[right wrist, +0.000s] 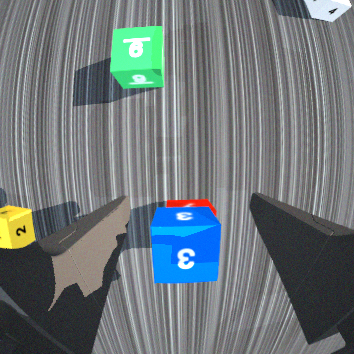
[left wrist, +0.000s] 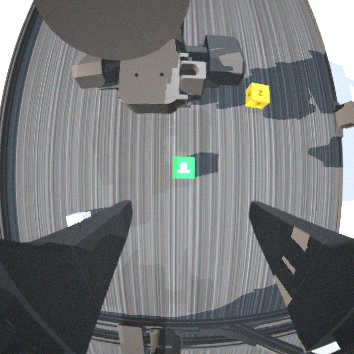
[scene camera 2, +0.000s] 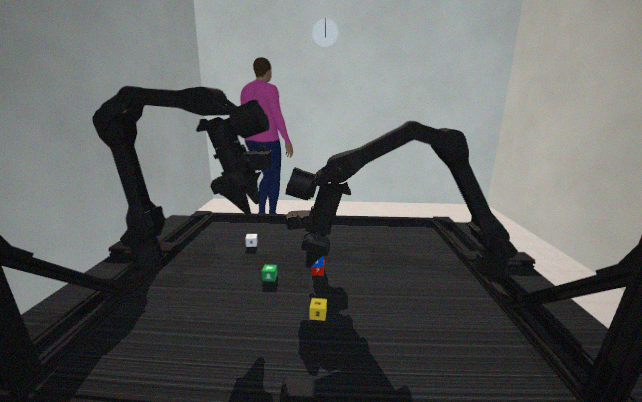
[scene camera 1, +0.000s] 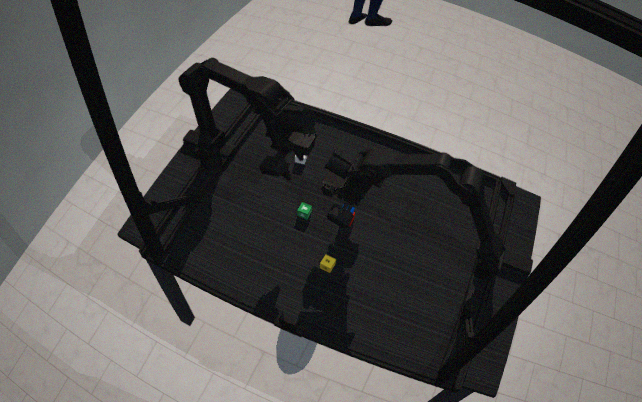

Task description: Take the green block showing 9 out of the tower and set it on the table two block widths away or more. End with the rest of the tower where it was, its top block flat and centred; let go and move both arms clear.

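Places are measured from the left arm's base along level axes (x ahead, y left, z up), in centimetres.
Pixels of known places: left gripper, fingertip midpoint: point(left wrist: 191, 208) point(scene camera 2: 253, 208) point(scene camera 1: 295, 169); right gripper, fingertip midpoint: point(right wrist: 191, 201) point(scene camera 2: 308, 259); left arm's base, origin of the base link: point(left wrist: 166, 338) point(scene camera 2: 147, 260) point(scene camera 1: 211, 163); right arm's base, origin of the base link: point(scene camera 2: 490, 270) point(scene camera 1: 485, 270).
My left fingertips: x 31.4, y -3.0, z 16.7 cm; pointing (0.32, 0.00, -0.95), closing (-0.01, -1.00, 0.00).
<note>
For each thing: its middle in the pictures, then the offset to it from my left fingertips.
- green block, body centre: point(right wrist: 139, 58) point(left wrist: 183, 167) point(scene camera 2: 269, 272) point(scene camera 1: 304, 210) dx +3.1, dy +0.0, dz -17.1 cm
- blue block, body centre: point(right wrist: 184, 241) point(scene camera 2: 316, 258) dx +14.9, dy +2.8, dz -14.2 cm
- red block, body centre: point(right wrist: 188, 225) point(scene camera 2: 318, 267) point(scene camera 1: 347, 217) dx +15.2, dy +3.3, dz -17.1 cm
- yellow block, body centre: point(right wrist: 9, 227) point(left wrist: 256, 95) point(scene camera 2: 318, 309) point(scene camera 1: 327, 263) dx +16.1, dy -13.2, dz -17.1 cm
- white block, body centre: point(left wrist: 79, 222) point(scene camera 2: 251, 240) dx -6.7, dy +18.2, dz -17.1 cm
The green block point(scene camera 1: 304, 210) point(scene camera 2: 269, 273) point(left wrist: 183, 167) point(right wrist: 137, 55) showing 9 stands alone on the table, well apart from the tower. The tower is a blue block point(scene camera 2: 319, 262) point(right wrist: 185, 255) showing 3 on a red block point(scene camera 1: 353, 218) point(scene camera 2: 318, 270) point(right wrist: 192, 204) showing 7. The gripper partly hides it in both scene views; whether the blue block is exactly centred is hard to tell. My right gripper point(scene camera 2: 316, 257) point(right wrist: 191, 201) is open, low at the tower, its fingers apart on either side of the blue block. My left gripper point(scene camera 2: 253, 206) point(left wrist: 191, 208) is open and empty, high above the table.
A yellow block point(scene camera 1: 327, 263) point(scene camera 2: 318, 309) point(left wrist: 257, 96) point(right wrist: 17, 227) showing 2 stands nearer the front. A white block point(scene camera 1: 300, 160) point(scene camera 2: 251, 240) point(left wrist: 78, 218) point(right wrist: 327, 9) stands farther back, below the left arm. A person stands behind the table.
</note>
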